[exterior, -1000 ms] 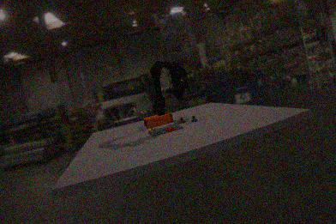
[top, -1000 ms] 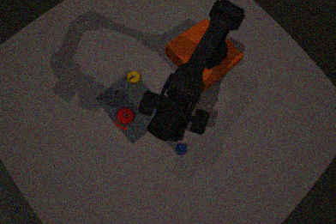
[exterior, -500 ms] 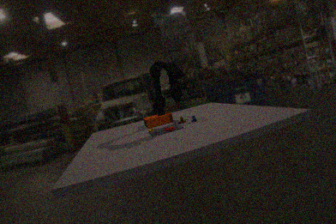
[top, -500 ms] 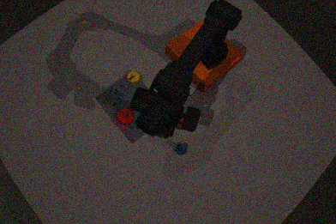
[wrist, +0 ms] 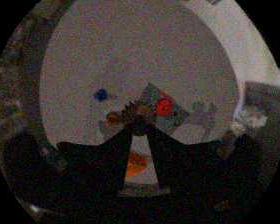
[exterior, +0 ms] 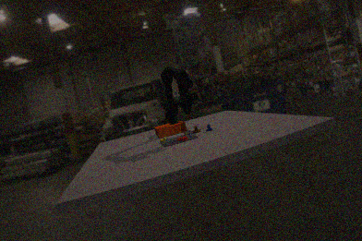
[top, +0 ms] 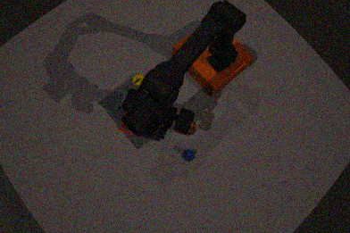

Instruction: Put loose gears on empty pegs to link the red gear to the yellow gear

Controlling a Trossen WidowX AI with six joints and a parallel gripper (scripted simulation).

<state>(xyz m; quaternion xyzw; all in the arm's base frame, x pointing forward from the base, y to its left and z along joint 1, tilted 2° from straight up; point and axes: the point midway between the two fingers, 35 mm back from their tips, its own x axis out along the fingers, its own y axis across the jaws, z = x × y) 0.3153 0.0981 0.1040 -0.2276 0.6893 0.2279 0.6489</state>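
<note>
Now: the blue gear 13 cm below my gripper tip, 12 cm to the left of it and 6 cm behind it. Round my gripper tip: brown gear (1 cm below); orange gear (13 cm below, 11 cm behind, 4 cm to the left); red gear (13 cm below, 8 cm to the right, 5 cm ahead).
</note>
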